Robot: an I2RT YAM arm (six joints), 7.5 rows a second.
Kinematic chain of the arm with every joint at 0, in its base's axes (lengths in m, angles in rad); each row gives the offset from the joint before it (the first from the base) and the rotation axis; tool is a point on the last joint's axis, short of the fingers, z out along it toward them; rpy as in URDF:
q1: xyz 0 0 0.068 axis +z
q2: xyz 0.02 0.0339 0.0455 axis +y
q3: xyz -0.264 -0.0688 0 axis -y
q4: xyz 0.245 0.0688 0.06 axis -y
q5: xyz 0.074 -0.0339 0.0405 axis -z
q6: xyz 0.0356 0 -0.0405 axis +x
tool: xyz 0 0 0 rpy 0 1.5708 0
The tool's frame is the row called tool.
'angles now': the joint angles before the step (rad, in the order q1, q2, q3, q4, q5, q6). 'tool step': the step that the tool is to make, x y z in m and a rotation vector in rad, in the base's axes. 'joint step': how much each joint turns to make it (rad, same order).
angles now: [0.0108 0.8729 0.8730 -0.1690 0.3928 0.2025]
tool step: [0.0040 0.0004 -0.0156 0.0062 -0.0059 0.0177]
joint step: [-0.0015 0.0013 -0.0647 0.0708 -0.0199 0.0031]
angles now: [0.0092 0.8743 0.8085 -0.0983 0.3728 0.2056]
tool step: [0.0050 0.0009 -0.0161 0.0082 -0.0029 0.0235]
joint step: [0.0002 0.0107 -0.0613 0.0734 -0.0243 0.0046]
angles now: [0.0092 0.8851 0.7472 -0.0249 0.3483 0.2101]
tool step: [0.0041 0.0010 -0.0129 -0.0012 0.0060 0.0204]
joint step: [0.0016 0.0140 -0.0445 0.0539 -0.0183 -0.0045]
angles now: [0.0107 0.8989 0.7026 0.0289 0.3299 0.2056]
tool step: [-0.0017 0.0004 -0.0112 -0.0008 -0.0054 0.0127]
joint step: [0.0000 -0.0106 -0.0507 0.0464 -0.0124 -0.0031]
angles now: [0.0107 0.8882 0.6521 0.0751 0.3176 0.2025]
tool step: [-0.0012 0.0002 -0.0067 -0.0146 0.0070 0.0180]
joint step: [-0.0017 -0.0064 -0.0279 0.0200 -0.0172 -0.0184]
